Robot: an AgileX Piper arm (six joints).
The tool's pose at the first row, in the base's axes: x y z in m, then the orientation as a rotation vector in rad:
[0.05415 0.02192 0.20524 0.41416 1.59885 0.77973]
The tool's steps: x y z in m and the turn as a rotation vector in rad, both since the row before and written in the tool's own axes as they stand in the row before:
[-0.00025 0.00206 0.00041 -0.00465 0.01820 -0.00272]
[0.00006 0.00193 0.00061 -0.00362 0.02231 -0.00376]
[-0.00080 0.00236 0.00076 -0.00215 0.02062 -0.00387]
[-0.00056 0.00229 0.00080 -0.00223 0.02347 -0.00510]
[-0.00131 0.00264 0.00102 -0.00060 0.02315 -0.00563]
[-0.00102 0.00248 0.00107 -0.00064 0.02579 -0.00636]
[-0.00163 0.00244 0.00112 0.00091 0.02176 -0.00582]
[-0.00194 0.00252 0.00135 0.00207 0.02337 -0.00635]
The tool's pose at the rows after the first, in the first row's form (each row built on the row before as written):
[0.05426 0.02331 0.20683 0.40249 1.61396 0.78701]
[0.05451 0.02488 0.20809 0.38921 1.63341 0.79397]
[0.05501 0.02625 0.21025 0.37735 1.65192 0.79913]
[0.05551 0.02776 0.21217 0.36329 1.67309 0.80426]
[0.05635 0.02914 0.21484 0.34990 1.69469 0.80752]
[0.05720 0.03064 0.21716 0.33478 1.71872 0.81099]
[0.05830 0.03180 0.21986 0.32249 1.73964 0.81231]
[0.05972 0.03296 0.22279 0.30983 1.76257 0.81265]

